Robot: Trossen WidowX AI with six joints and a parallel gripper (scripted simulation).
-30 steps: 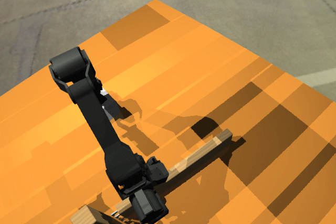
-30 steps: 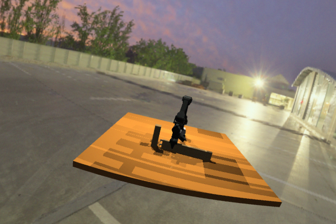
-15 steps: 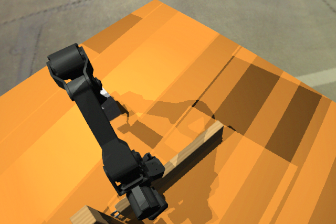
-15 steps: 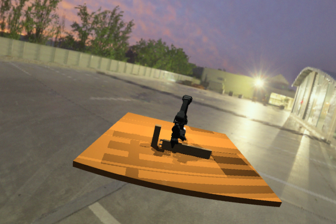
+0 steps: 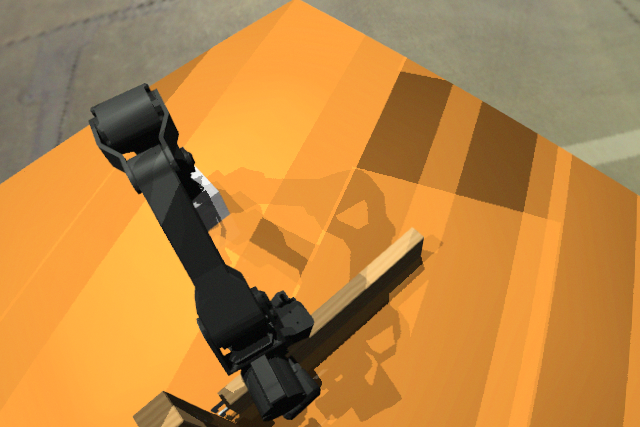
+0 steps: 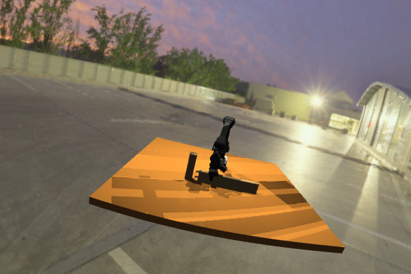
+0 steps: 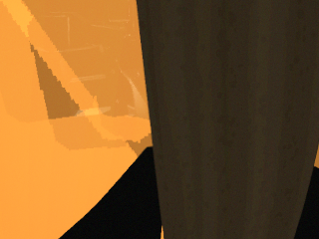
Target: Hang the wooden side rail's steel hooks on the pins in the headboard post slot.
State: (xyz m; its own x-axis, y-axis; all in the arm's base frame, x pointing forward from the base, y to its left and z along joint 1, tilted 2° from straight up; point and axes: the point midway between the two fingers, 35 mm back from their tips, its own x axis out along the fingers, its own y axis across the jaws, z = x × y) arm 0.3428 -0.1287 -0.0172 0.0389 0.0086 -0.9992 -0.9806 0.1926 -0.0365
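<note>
Now: gripper tip 15 cm to the left of the headboard post, 6 cm below it and 3 cm past it.
</note>
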